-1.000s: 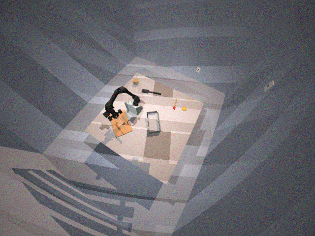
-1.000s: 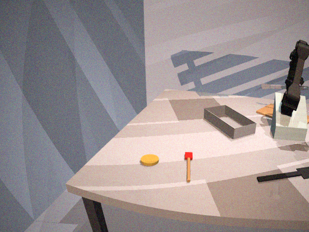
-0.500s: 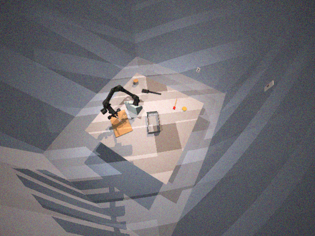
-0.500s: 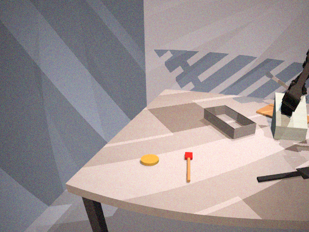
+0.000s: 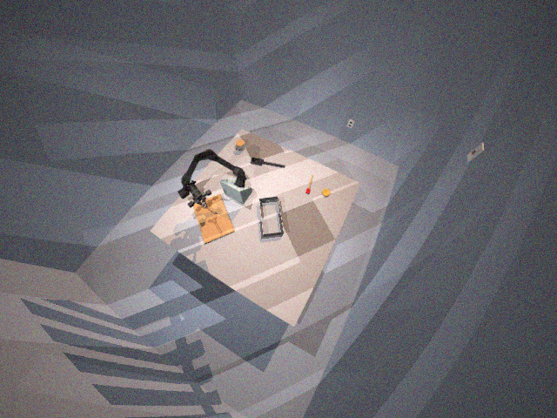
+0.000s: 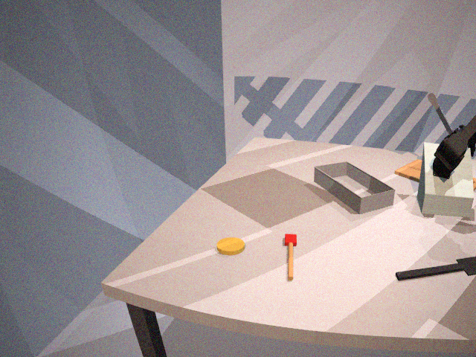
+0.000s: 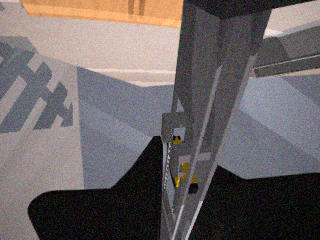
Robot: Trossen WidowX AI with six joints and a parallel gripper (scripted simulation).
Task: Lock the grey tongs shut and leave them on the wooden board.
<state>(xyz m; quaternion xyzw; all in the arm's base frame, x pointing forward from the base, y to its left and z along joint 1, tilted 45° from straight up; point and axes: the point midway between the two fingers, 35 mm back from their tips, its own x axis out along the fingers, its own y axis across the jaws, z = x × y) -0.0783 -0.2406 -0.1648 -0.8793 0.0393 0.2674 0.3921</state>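
My gripper tip is now 50 mm past the yellow mark, 20 mm to the right of it and 10 mm above it. Round my gripper tip: grey roasting tin (380 mm ahead, 270 mm to the left, 140 mm below); wooden board (160 mm below); black spatula (20 mm ahead, 680 mm to the left, 170 mm below).
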